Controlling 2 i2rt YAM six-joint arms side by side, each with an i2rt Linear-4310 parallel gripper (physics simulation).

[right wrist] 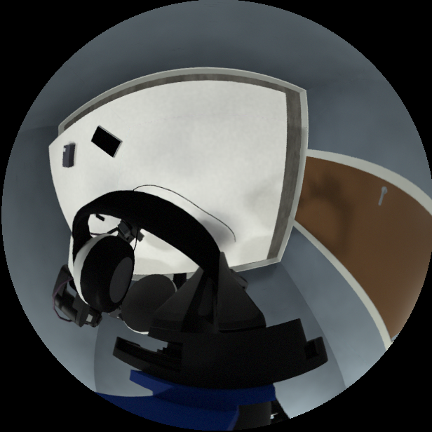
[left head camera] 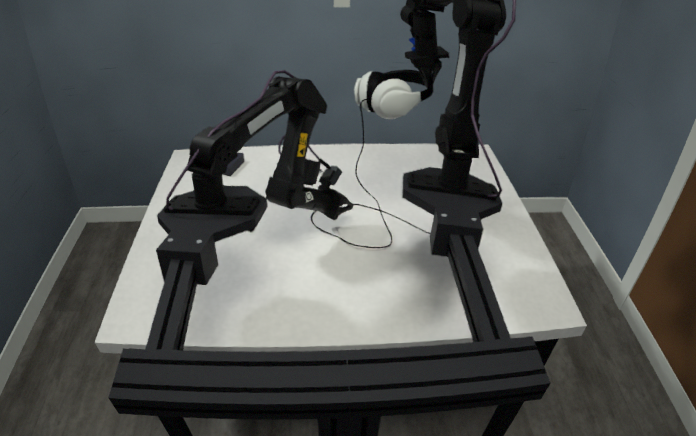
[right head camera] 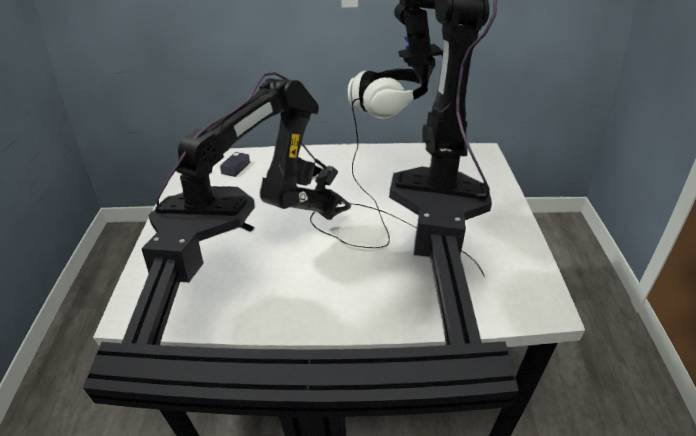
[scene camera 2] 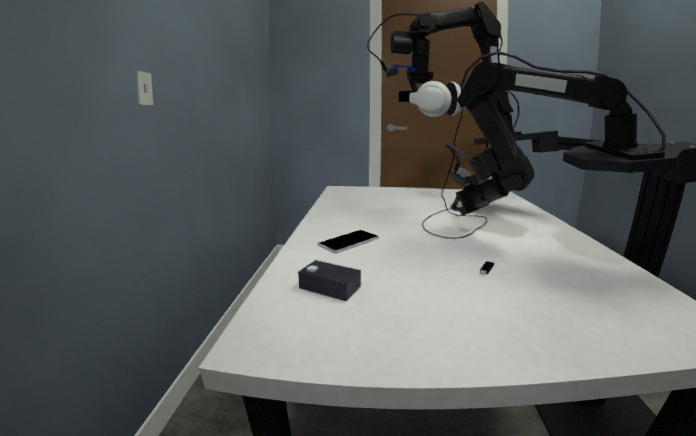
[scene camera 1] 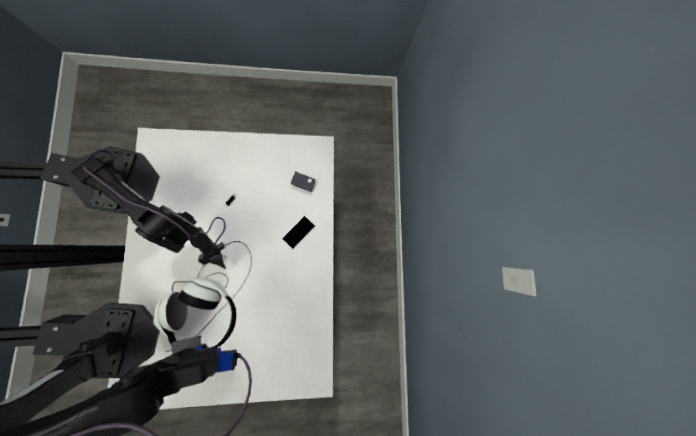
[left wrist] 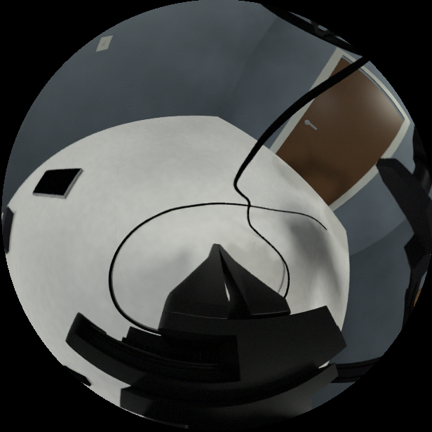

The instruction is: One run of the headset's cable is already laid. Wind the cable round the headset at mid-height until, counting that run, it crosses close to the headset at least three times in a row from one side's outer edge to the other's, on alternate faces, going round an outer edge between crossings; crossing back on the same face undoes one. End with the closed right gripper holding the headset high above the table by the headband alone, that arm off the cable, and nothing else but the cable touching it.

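Seen in the pictures: left gripper, fingertip midpoint: [left head camera: 352, 206] [right head camera: 350, 206] [scene camera 2: 452, 208] [scene camera 1: 225, 268]; left arm's base at its link origin: [left head camera: 211, 206] [right head camera: 200, 206] [scene camera 2: 620, 151] [scene camera 1: 115, 179]; right arm's base at its link origin: [left head camera: 452, 187] [right head camera: 441, 187] [scene camera 1: 113, 341].
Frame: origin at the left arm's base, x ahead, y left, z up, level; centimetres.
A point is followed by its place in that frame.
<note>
The headset, white with black pads and headband [left head camera: 392, 100] {x 30.9, y -35.7, z 12.3 cm} [right head camera: 384, 97] {x 31.0, y -36.0, z 12.8 cm} [scene camera 2: 434, 98] {x 40.4, y -26.0, z 9.9 cm} [right wrist: 145, 207], hangs high above the table. My right gripper [left head camera: 427, 91] {x 45.8, y -45.2, z 10.7 cm} [right head camera: 422, 88] {x 45.8, y -45.2, z 10.7 cm} [right wrist: 216, 256] is shut on its headband. The thin black cable [left head camera: 363, 128] {x 32.6, y -28.9, z 3.3 cm} [right head camera: 356, 133] {x 33.4, y -28.7, z 1.4 cm} [scene camera 1: 251, 261] {x 42.0, y -22.6, z -27.2 cm} [scene camera 2: 452, 237] {x 33.6, y -14.6, z -27.4 cm} [left wrist: 110, 270] hangs from an earcup and makes a loop low at the table. No winding round the headset can be made out. My left gripper [left head camera: 350, 205] {x 33.5, y -26.6, z -22.1 cm} [right head camera: 349, 205] {x 33.5, y -26.6, z -22.1 cm} [scene camera 1: 223, 267] {x 33.5, y -26.6, z -22.1 cm} [left wrist: 215, 248] is shut and empty, low at the loop and far below the headset; part of the loop is hidden behind it.
On the white table [scene camera 2: 410, 328] {x 42.1, y 27.3, z -27.6 cm} lie a black phone [scene camera 1: 298, 232] {x 60.2, y -6.1, z -26.7 cm} [scene camera 2: 349, 240] {x 60.0, y -5.0, z -26.8 cm} [left wrist: 57, 183], a dark box [right head camera: 235, 164] {x 54.8, y 16.5, z -24.0 cm} [scene camera 1: 303, 181] {x 58.3, y 17.7, z -24.0 cm} [scene camera 2: 329, 279] {x 56.9, y 21.2, z -24.0 cm} and a small black stick [scene camera 1: 230, 199] {x 26.9, y 3.6, z -26.7 cm} [scene camera 2: 486, 267] {x 27.2, y 4.2, z -26.7 cm}. The cable's far end lies beside the right arm's rail in the right head camera.
</note>
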